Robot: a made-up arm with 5 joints. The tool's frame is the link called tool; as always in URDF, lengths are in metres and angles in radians.
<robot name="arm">
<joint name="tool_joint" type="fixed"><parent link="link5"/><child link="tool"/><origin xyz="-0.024 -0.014 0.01"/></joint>
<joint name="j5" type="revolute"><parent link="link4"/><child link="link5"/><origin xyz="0.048 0.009 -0.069"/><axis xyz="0 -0.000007 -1"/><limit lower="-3.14" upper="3.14"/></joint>
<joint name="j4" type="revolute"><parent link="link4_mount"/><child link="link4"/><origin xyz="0.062 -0.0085 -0.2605"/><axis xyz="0 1 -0.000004"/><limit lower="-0.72" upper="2.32"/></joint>
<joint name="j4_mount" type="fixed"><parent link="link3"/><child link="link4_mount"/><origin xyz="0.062 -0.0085 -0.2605"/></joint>
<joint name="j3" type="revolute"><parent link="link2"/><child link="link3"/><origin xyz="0.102 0.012 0.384"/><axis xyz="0 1 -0.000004"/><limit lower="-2.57" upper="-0.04"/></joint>
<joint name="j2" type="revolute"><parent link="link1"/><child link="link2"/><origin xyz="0.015 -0.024 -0.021"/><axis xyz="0 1 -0.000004"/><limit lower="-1.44" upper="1.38"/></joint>
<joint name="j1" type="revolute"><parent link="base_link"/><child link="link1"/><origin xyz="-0.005 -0.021 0.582"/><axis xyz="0 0 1"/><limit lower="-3.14" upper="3.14"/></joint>
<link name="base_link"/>
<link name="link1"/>
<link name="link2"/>
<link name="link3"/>
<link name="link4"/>
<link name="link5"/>
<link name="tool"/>
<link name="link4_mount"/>
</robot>
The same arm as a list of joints. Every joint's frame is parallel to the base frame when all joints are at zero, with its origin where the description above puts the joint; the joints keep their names.
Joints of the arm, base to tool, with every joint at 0 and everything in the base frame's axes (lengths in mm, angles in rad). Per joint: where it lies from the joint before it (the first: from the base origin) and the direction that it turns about. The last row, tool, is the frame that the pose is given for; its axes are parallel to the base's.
j1: axis 0 0 1 origin -5.0 -21.0 582.0
j2: axis 0 1 0 origin 15.0 -24.0 -21.0
j3: axis 0 1 0 origin 102.0 12.0 384.0
j4: axis 0 1 0 origin 124.0 -17.0 -521.0
j5: axis 0 0 -1 origin 48.0 9.0 -69.0
tool: origin -24.0 -14.0 10.0
Joint limits (rad, base to tool): -3.1400..3.1400 -1.4400..1.3800 -2.5700..-0.0400 -0.7200..2.3200 -3.1400..3.1400

